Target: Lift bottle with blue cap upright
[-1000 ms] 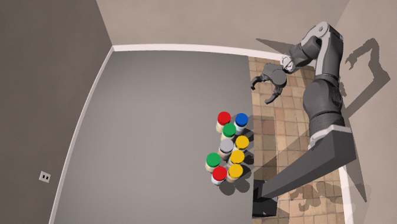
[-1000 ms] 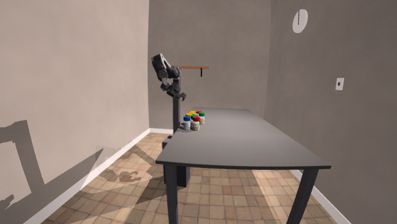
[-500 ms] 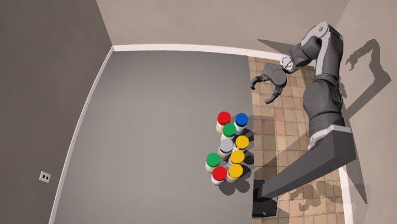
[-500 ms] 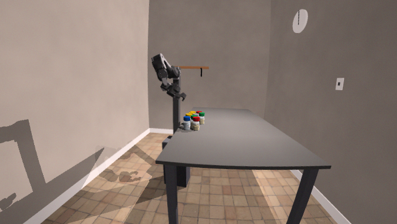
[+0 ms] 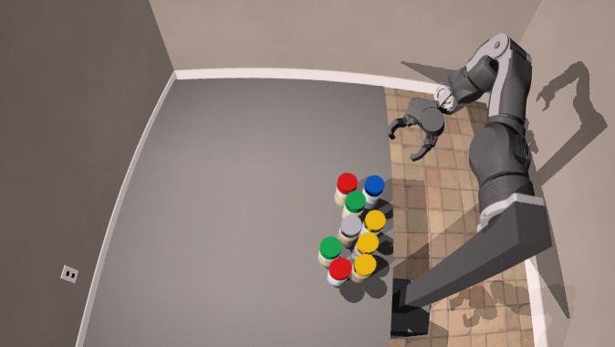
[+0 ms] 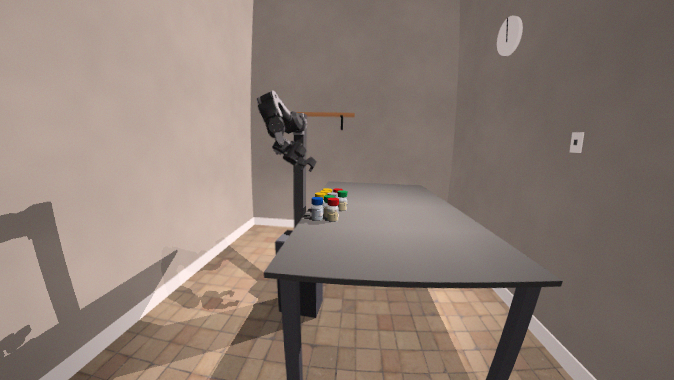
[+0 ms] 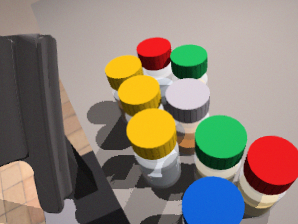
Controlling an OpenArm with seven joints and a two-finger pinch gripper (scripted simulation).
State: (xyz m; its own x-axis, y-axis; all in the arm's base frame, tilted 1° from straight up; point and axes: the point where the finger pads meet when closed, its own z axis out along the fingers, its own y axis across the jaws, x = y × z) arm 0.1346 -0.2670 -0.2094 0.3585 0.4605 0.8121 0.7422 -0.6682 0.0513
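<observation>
Right now my hand is 30 mm short of the yellow-capped bottle, 130 mm to the right of it and 210 mm above it. Also, from my hand: red-capped bottle 100 mm ahead, 270 mm to the left, 210 mm below; grey-capped bottle 90 mm ahead, 150 mm to the left, 210 mm below.
</observation>
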